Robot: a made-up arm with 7 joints.
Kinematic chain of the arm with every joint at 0, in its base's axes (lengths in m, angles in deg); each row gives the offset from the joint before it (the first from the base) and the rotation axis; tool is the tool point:
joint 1: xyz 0 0.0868 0 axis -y
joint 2: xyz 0 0.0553 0 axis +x
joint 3: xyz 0 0 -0.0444 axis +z
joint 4: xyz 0 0 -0.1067 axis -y
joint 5: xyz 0 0 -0.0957 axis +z
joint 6: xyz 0 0 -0.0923 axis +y
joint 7: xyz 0 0 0 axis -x
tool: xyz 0 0 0
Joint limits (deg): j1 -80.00..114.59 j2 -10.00..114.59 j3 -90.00..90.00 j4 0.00..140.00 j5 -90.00..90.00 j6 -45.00..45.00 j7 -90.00..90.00
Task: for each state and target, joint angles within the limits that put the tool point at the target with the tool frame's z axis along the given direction. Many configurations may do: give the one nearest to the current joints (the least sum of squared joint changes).
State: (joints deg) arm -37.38 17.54 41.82 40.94 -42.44 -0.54 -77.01
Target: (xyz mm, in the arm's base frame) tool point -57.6 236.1 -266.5 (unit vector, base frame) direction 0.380 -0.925 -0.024
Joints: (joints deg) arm -35.62 -8.37 50.06 63.89 -18.04 11.87 -59.78
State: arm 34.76 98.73 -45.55 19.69 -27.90 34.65 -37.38
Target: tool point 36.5 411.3 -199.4 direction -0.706 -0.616 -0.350
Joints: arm 2.04 58.41 -45.43 12.87 -22.67 45.00 -59.13
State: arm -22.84 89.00 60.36 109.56 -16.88 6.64 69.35
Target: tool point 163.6 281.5 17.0 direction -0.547 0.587 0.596
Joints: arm -27.01 75.43 41.39 101.87 23.10 -10.55 66.85
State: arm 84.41 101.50 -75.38 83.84 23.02 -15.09 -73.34
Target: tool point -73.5 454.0 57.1 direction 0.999 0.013 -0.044
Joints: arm 100.87 114.59 -46.60 32.77 39.57 -14.14 -86.07
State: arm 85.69 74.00 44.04 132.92 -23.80 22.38 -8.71
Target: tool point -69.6 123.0 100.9 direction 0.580 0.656 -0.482
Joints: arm 77.95 108.09 47.14 138.86 -22.93 27.82 -8.36
